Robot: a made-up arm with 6 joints. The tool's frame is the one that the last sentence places.
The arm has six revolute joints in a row. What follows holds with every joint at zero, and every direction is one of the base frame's.
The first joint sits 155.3 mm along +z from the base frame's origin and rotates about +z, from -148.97 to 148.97 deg.
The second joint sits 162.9 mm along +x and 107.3 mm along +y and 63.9 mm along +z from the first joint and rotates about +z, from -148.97 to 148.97 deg.
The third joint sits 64.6 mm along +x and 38 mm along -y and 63.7 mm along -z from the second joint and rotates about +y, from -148.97 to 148.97 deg.
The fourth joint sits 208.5 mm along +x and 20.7 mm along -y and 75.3 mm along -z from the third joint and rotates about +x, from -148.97 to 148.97 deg.
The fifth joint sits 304.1 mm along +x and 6 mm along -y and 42.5 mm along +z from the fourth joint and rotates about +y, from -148.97 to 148.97 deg.
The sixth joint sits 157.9 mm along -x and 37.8 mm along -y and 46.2 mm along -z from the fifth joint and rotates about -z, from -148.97 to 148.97 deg.
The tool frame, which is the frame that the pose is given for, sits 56.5 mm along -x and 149.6 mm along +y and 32 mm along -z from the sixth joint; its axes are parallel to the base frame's.
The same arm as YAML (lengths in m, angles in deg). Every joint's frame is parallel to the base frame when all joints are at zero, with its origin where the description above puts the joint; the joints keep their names.
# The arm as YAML. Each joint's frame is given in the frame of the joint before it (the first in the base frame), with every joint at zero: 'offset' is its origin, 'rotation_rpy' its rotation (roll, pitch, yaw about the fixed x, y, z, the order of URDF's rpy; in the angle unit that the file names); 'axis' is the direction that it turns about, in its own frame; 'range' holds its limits. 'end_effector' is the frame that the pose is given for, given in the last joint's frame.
length_unit: m
angle_unit: deg
chain:
  - id: joint 1
    offset: [0.0, 0.0, 0.1553]
    rotation_rpy: [0.0, 0.0, 0.0]
    axis: [0.0, 0.0, 1.0]
    range: [-148.97, 148.97]
  - id: joint 2
    offset: [0.1629, 0.1073, 0.0639]
    rotation_rpy: [0.0, 0.0, 0.0]
    axis: [0.0, 0.0, 1.0]
    range: [-148.97, 148.97]
  - id: joint 3
    offset: [0.0646, -0.038, -0.0637]
    rotation_rpy: [0.0, 0.0, 0.0]
    axis: [0.0, 1.0, 0.0]
    range: [-148.97, 148.97]
  - id: joint 4
    offset: [0.2085, -0.0207, -0.0753]
    rotation_rpy: [0.0, 0.0, 0.0]
    axis: [1.0, 0.0, 0.0]
    range: [-148.97, 148.97]
  - id: joint 5
    offset: [0.3041, -0.006, 0.0425]
    rotation_rpy: [0.0, 0.0, 0.0]
    axis: [0.0, 1.0, 0.0]
    range: [-148.97, 148.97]
  - id: joint 6
    offset: [-0.1579, -0.0378, -0.0462]
    rotation_rpy: [0.0, 0.0, 0.0]
    axis: [0.0, 0.0, -1.0]
    range: [-148.97, 148.97]
end_effector:
  offset: [-0.0565, 0.1496, -0.032]
  rotation_rpy: [0.0, 0.0, 0.0]

